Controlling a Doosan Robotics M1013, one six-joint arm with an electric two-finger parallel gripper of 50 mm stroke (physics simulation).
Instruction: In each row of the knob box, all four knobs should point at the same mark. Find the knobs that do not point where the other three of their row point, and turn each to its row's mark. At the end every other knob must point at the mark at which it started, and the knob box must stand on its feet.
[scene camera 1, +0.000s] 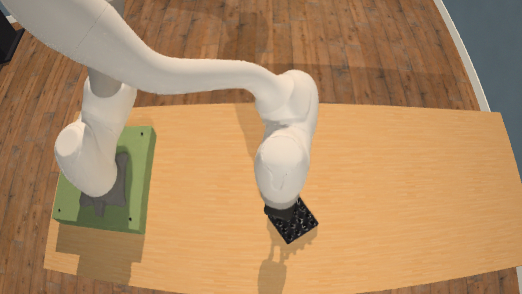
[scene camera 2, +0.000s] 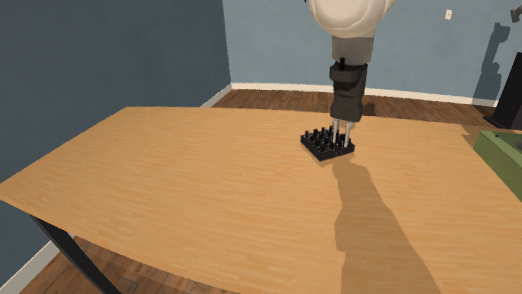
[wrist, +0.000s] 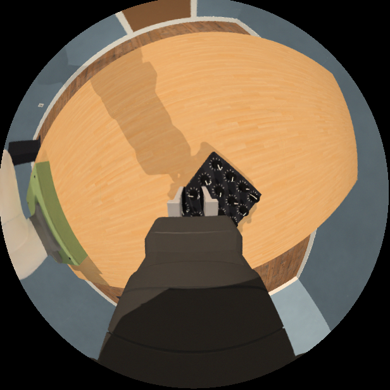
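Seen in the pictures: gripper, fingertip midpoint: (scene camera 2: 340, 143); arm's base, link origin: (scene camera 1: 103, 181).
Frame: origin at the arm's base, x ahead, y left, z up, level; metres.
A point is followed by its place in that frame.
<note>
The black knob box (scene camera 1: 303, 230) @[x 0.618, y -0.185, z -0.043 m] (scene camera 2: 321, 156) @[x 0.613, y -0.075, z -0.049 m] (wrist: 213, 158) stands upright on the table, turned at an angle. Rows of black knobs with white pointers and ring marks stand on its top. A corner knob (wrist: 215, 164), its neighbour (wrist: 230, 176) and a knob at the right corner (wrist: 254, 196) show in the wrist view; their exact marks are too small to tell. My gripper (scene camera 2: 341, 145) @[x 0.562, y -0.115, z -0.035 m] (wrist: 192, 193) is open, its fingers pointing down and low over the box's near-left part, with nothing held. The gripper body hides the nearest knobs in the wrist view.
The box rests on the wooden table (scene camera 1: 400, 190) @[x 0.958, y -0.100, z -0.065 m] (scene camera 2: 190, 190) @[x 0.902, y 0.056, z -0.065 m] (wrist: 260, 100). A green base block (scene camera 1: 145, 170) @[x 0.155, y 0.031, z -0.008 m] (scene camera 2: 502, 160) @[x 0.147, y -0.044, z -0.025 m] (wrist: 52, 205) carries the arm's foot at the table's left end in scene camera 1. The arm reaches over the table from there.
</note>
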